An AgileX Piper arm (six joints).
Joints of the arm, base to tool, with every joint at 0 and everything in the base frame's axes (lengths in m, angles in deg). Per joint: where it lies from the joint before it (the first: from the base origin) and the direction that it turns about. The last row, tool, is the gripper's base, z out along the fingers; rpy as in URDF.
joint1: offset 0 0 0.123 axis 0 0 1
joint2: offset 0 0 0 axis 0 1 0
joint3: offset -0.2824 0 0.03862 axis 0 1 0
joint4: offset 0.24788 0 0.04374 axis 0.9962 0 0.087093
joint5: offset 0 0 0 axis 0 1 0
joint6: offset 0.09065 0 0.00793 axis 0.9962 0 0.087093
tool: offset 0 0 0 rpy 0 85 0
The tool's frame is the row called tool.
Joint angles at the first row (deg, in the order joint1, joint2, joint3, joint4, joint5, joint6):
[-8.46 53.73 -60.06 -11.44 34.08 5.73]
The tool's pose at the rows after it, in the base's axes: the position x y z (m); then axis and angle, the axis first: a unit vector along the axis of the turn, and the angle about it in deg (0 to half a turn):
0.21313 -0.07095 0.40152 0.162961 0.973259 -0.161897 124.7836
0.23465 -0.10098 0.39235 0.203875 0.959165 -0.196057 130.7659
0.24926 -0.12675 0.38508 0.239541 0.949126 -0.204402 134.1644
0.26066 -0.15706 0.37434 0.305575 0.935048 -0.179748 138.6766
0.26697 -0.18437 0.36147 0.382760 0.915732 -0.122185 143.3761
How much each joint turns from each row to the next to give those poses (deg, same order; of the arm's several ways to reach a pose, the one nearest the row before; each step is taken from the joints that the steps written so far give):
[-5.66 8.76 -5.83 -4.57 8.04 5.33]
[-4.45 6.85 -3.77 -3.29 2.14 1.82]
[-4.04 5.22 -3.24 0.10 0.77 0.37]
[-5.08 5.82 -4.23 3.80 2.87 1.00]
[-5.16 5.30 -4.14 7.35 4.27 0.99]

